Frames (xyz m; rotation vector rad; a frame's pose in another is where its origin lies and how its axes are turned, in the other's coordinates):
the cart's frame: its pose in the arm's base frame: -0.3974 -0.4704 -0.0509 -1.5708 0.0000 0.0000
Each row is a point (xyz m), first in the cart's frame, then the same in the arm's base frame.
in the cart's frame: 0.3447 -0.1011 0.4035
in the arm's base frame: -0.0527 -0.0669 0.0502
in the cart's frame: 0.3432 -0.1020 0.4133
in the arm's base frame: -0.0542 -0.0571 0.0511
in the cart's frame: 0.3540 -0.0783 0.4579
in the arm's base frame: -0.0434 -0.0125 0.0274
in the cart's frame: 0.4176 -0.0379 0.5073
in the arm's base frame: 0.0202 0.0369 -0.0130
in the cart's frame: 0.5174 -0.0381 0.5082
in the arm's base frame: 0.1200 0.0378 -0.0128
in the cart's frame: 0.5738 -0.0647 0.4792
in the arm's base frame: 0.1764 0.0088 0.0138
